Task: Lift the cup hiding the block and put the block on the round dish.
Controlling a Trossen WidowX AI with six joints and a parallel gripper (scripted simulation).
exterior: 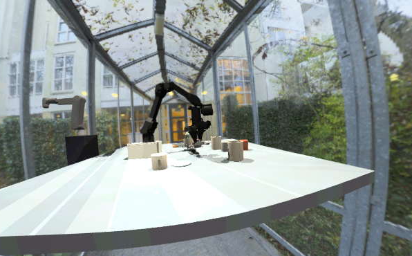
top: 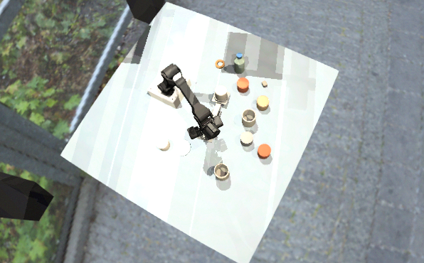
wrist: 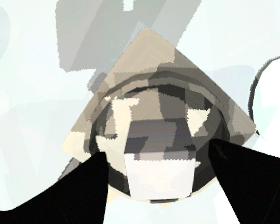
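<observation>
Right now my gripper tip is 13 cm to the left of the round dish, 10 cm past it and 8 cm above it. Round my gripper tip: bottle: 48 cm to the left, 5 cm behind, 2 cm above; then tan cylinder: 34 cm to the left, 18 cm ahead, 5 cm below; then grey block: right at my gripper tip.
</observation>
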